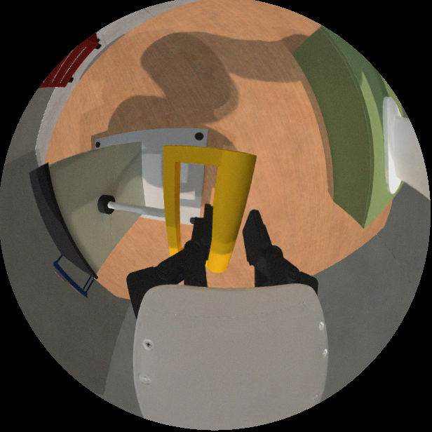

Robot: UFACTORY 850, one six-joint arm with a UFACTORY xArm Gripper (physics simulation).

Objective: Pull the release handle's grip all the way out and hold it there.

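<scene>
The release handle's yellow grip (234, 190) is a loop with a thick round bar on the right and a thinner side on the left. A light grey rod (135, 208) runs from the loop's thin side to a black collar (106, 204) on a beige housing (120, 172). Part of the rod shows between the housing and the grip. My gripper (228, 218) is shut on the thick bar, with one black finger inside the loop and the other on its outer right side. The bar's lower end sticks out between the fingers.
The housing stands on a grey base plate (150, 136) with dark bolts, on a wooden table top (280, 130). A green block-like object (345, 130) stands at the right, with a white round part (392, 145) beside it. A red slatted object (72, 62) is at upper left, a blue frame (70, 280) at lower left.
</scene>
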